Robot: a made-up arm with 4 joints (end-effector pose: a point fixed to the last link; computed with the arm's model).
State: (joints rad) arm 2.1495 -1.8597 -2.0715 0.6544
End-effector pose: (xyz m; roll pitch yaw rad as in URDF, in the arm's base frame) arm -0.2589 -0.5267 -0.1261 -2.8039 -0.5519 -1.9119
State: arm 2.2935 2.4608 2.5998 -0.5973
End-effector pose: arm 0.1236 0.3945 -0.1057 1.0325 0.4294 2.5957
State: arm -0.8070 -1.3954 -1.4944 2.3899
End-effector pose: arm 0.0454 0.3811 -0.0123 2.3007 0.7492 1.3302
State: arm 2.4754 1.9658 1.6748 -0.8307
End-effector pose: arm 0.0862 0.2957 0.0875 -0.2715 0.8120 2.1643
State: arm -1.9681 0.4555 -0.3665 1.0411
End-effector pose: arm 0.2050 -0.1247 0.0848 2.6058 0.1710 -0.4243
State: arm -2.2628 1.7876 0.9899 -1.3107
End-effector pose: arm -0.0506 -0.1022 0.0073 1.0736 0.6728 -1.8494
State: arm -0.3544 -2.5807 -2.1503 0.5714
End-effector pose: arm -0.3438 0.4804 0.2749 1.1507 0.5223 2.9270
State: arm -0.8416 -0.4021 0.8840 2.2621
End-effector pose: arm 0.1420 0.3348 -0.2566 -2.2544 0.2638 0.3071
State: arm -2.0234 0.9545 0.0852 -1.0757
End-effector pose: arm 0.1098 -0.2277 0.2242 0.8543 0.3649 -0.9036
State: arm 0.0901 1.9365 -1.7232 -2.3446
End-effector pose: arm 0.1961 0.2027 0.3631 -0.6787 -1.1946 2.9108
